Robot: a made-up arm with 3 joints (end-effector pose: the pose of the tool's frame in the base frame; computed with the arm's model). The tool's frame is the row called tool.
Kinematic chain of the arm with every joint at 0, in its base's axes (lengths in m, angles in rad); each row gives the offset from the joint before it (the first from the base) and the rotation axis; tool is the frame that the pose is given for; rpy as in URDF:
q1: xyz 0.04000 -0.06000 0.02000 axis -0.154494 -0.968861 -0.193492
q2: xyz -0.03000 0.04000 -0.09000 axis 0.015 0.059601 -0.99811
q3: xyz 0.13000 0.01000 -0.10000 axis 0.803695 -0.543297 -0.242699
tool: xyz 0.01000 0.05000 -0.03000 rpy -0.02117 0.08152 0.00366
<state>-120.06 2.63 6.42</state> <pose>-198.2 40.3 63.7 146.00 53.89 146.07</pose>
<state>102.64 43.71 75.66</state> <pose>152.0 -147.4 154.7 169.46 -5.81 -133.10</pose>
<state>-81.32 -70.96 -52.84</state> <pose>-206.6 83.6 32.4 33.57 9.56 120.73</pose>
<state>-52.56 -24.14 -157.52</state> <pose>-56.2 9.9 -129.6 121.22 65.17 -81.93</pose>
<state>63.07 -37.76 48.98</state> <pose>258.2 71.1 -15.9 -20.94 -67.08 55.37</pose>
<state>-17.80 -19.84 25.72</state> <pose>61.6 105.1 -184.1 26.83 6.61 16.35</pose>
